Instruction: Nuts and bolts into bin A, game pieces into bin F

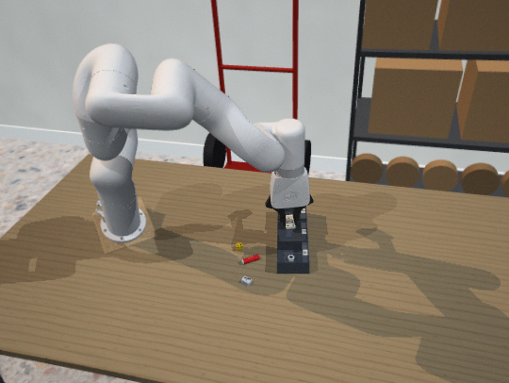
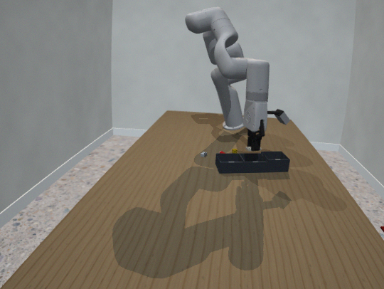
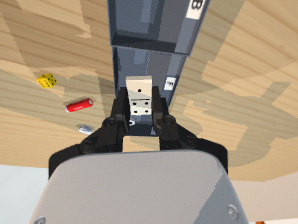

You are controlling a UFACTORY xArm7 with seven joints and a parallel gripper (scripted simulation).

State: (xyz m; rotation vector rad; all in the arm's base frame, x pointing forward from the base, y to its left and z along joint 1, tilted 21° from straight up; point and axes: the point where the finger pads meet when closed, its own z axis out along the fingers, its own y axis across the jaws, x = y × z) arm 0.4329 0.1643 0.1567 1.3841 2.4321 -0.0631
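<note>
My gripper is now 70 mm above the dark bin and 10 mm short of it. Round my hand: white domino 20 mm below; yellow die 120 mm behind, 80 mm to the right, 80 mm below; red cylinder 110 mm to the right, 80 mm below, 70 mm behind.
</note>
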